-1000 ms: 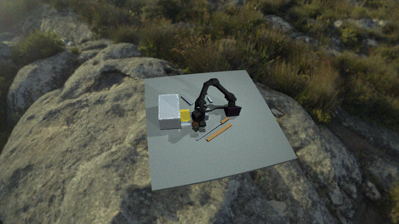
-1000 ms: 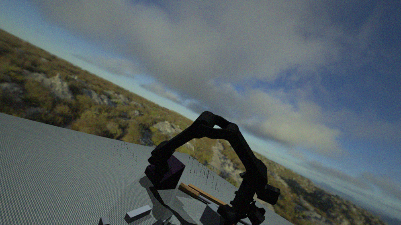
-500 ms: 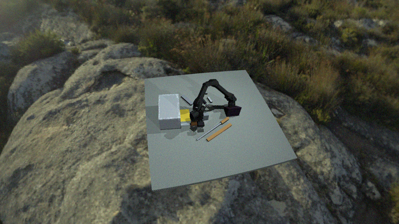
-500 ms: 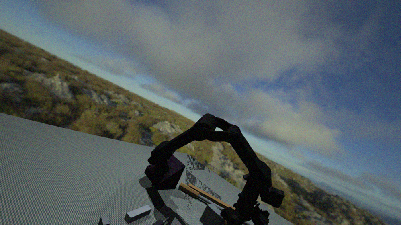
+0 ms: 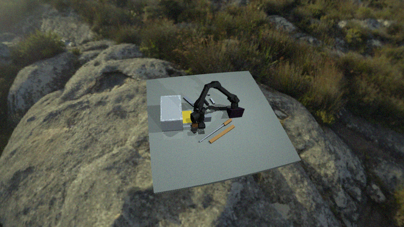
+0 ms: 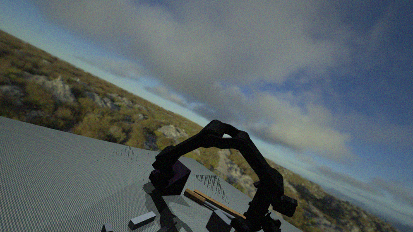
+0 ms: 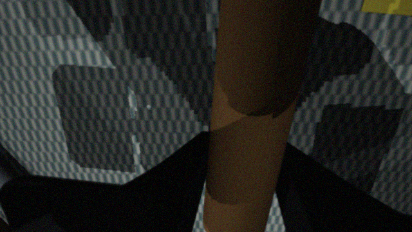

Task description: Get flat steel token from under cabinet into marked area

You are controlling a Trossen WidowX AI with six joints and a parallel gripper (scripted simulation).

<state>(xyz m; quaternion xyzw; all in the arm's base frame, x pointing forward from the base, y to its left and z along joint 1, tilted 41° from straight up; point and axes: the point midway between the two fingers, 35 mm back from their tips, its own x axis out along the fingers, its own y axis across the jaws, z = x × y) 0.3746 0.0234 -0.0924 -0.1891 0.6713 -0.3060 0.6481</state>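
My gripper tip is 80 mm past the grey block, 50 mm to the left of it and 30 mm below it. The rest, counted from my gripper tip: grey bar: 210 mm behind, 270 mm to the right; then small grey cube: 200 mm behind, 370 mm to the right; then wooden stick: 170 mm behind, 140 mm to the left.
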